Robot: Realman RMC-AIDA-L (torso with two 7-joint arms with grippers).
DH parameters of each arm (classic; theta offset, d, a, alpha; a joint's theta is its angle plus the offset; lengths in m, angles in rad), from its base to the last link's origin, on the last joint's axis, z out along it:
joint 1: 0 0.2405 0 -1.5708
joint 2: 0 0 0 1.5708
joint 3: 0 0.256 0 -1.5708
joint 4: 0 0 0 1.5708
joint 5: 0 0.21 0 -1.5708
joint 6: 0 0 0 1.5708
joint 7: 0 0.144 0 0
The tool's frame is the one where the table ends.
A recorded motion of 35 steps. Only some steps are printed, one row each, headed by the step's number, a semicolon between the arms.
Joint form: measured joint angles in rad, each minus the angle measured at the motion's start. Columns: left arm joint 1, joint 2, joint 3, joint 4, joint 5, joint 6, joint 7; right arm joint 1, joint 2, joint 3, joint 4, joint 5, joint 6, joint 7.
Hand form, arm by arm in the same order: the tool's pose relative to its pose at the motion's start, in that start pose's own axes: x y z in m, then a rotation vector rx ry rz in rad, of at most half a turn. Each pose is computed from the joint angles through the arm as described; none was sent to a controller.
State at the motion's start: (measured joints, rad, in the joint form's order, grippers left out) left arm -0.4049 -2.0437 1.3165 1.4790 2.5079 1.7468 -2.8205; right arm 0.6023 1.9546 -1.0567 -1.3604 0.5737 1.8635 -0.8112
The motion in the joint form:
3: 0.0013 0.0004 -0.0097 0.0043 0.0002 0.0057 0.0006; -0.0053 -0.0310 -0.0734 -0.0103 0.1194 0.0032 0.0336
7: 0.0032 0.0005 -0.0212 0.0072 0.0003 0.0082 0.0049; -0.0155 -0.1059 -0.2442 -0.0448 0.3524 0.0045 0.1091
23: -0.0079 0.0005 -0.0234 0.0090 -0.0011 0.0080 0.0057; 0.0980 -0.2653 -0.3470 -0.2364 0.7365 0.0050 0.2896
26: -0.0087 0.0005 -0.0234 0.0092 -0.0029 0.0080 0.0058; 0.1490 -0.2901 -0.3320 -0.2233 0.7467 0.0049 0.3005
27: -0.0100 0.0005 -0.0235 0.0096 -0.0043 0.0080 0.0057; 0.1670 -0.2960 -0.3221 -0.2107 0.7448 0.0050 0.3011
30: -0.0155 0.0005 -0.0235 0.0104 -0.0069 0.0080 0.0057; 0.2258 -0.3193 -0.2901 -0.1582 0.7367 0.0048 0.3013
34: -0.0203 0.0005 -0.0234 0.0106 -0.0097 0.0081 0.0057; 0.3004 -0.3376 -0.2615 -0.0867 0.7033 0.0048 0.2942
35: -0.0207 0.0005 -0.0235 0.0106 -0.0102 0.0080 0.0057; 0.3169 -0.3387 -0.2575 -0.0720 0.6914 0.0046 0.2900
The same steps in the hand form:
3: -0.0006 -0.0012 -0.0018 -0.0001 0.0033 -0.0057; -0.0096 0.0118 -0.0015 -0.0555 -0.0211 -0.0491
7: -0.0011 -0.0029 -0.0035 -0.0002 0.0095 -0.0103; -0.0219 0.0388 -0.0047 -0.1662 -0.0210 -0.1482
23: 0.0029 -0.0012 -0.0053 0.0002 0.0173 0.0002; -0.0726 0.0908 -0.0697 -0.2503 -0.1400 -0.3664
26: 0.0033 -0.0008 -0.0054 -0.0013 0.0183 0.0015; -0.0856 0.0899 -0.0828 -0.2269 -0.1560 -0.3866
27: 0.0038 -0.0004 -0.0057 -0.0023 0.0196 0.0030; -0.0903 0.0881 -0.0870 -0.2188 -0.1635 -0.3870
30: 0.0058 0.0009 -0.0064 -0.0039 0.0232 0.0090; -0.1049 0.0804 -0.1008 -0.1927 -0.1856 -0.3792
34: 0.0075 0.0020 -0.0069 -0.0059 0.0260 0.0141; -0.1230 0.0722 -0.1135 -0.1570 -0.1993 -0.3711
35: 0.0077 0.0021 -0.0070 -0.0063 0.0264 0.0145; -0.1271 0.0710 -0.1153 -0.1479 -0.1999 -0.3726

